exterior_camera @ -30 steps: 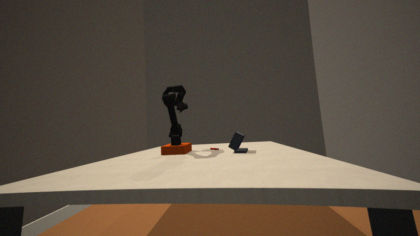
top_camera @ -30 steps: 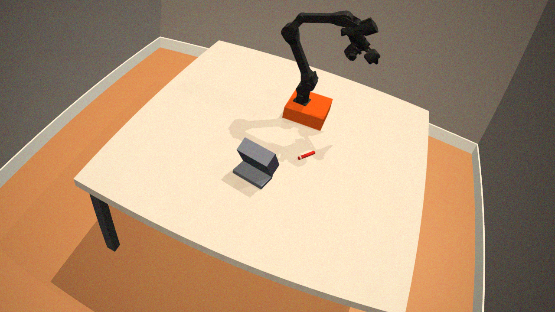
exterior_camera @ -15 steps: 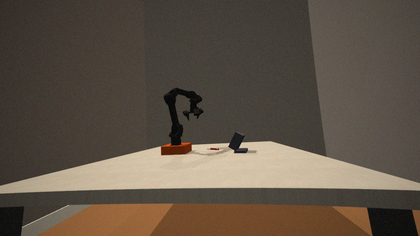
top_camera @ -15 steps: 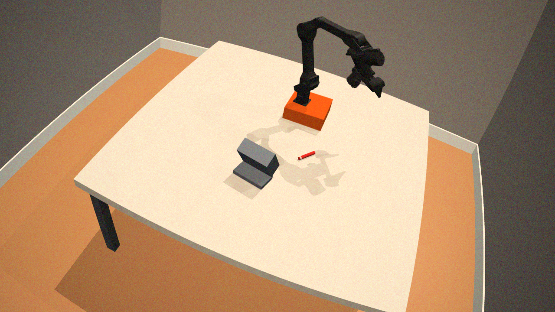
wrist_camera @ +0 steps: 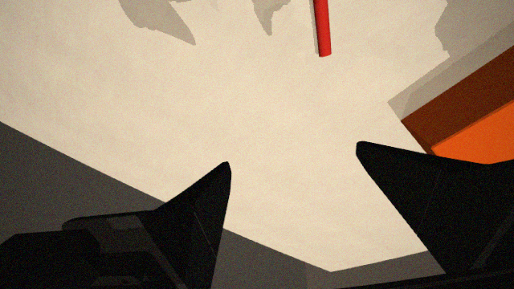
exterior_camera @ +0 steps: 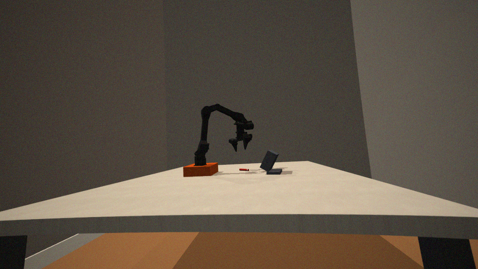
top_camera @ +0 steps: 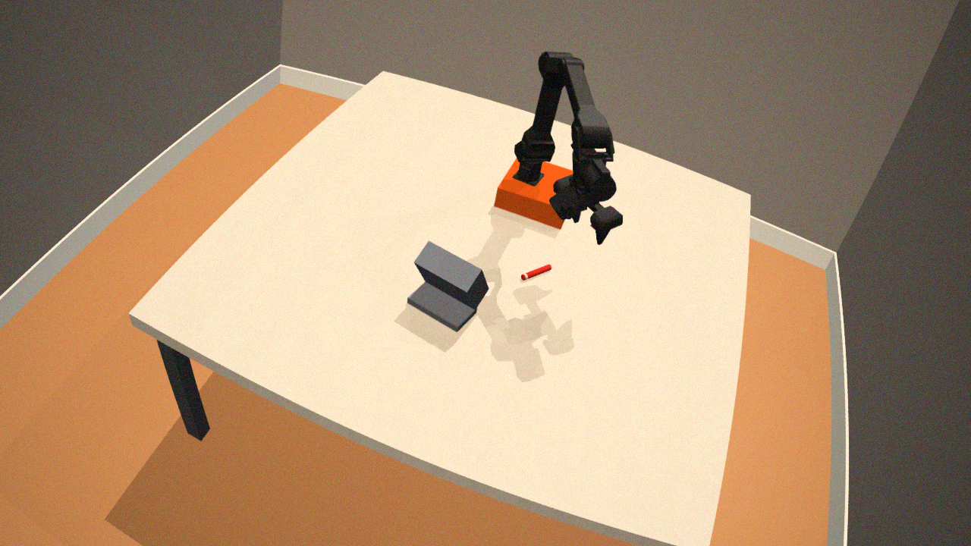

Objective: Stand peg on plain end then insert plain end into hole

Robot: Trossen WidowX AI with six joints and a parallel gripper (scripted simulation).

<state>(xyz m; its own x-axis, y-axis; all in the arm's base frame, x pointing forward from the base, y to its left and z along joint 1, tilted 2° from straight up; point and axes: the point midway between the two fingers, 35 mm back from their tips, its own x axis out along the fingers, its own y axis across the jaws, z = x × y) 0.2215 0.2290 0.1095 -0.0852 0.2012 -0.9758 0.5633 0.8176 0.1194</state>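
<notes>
The red peg is 140 mm below my gripper tip, 90 mm to the right of it and 50 mm ahead of it. Round my gripper tip: flat foot: 260 mm ahead, 200 mm to the right, 140 mm below; then grey sloped panel: 230 mm ahead, 200 mm to the right, 70 mm below.
</notes>
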